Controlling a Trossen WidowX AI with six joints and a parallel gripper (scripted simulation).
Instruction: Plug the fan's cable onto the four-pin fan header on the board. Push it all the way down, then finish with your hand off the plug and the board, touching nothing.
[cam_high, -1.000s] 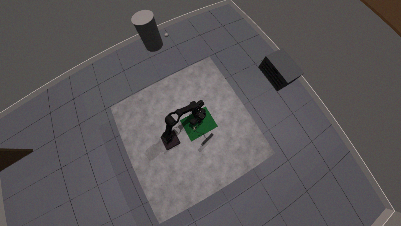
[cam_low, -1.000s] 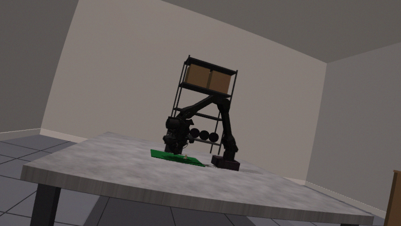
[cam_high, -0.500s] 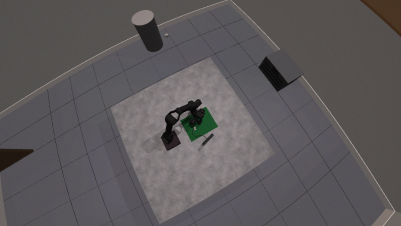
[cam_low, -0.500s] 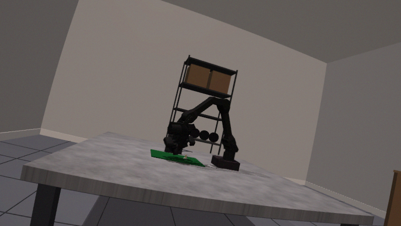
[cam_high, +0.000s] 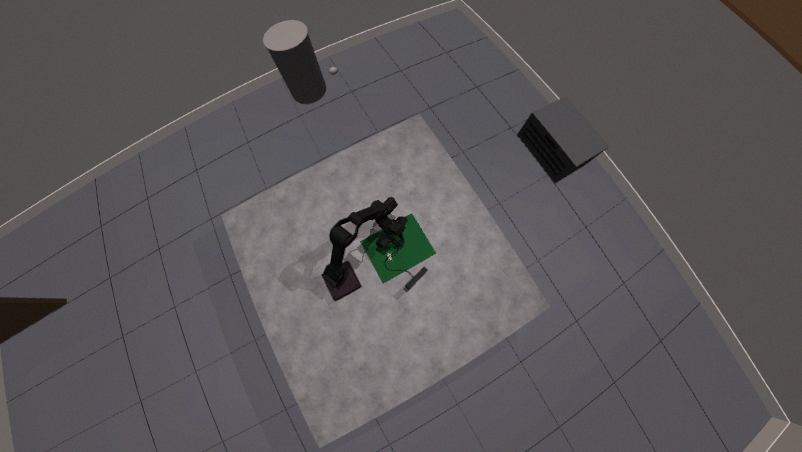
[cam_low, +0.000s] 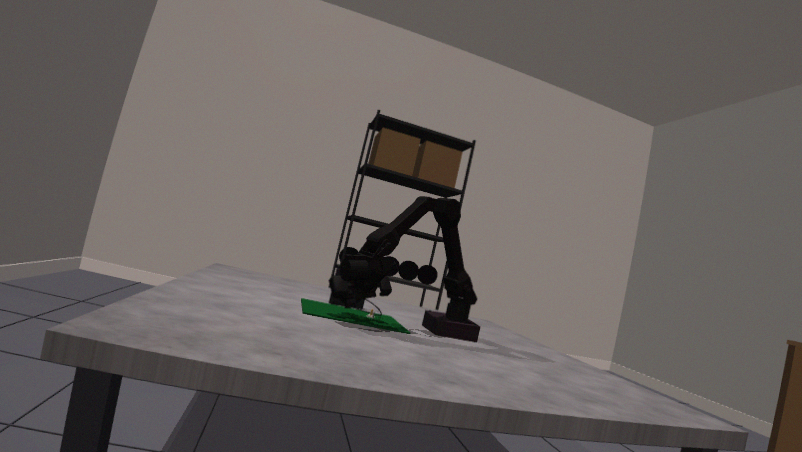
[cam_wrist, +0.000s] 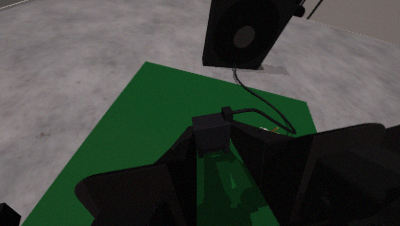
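The green board lies 20 mm behind my gripper tip and 60 mm below it. The rest, counted from my gripper tip: black fan 170 mm to the right, 10 mm above; then white four-pin header 80 mm behind, 30 mm to the right, 50 mm below; then black plug 10 mm to the left, 10 mm below.
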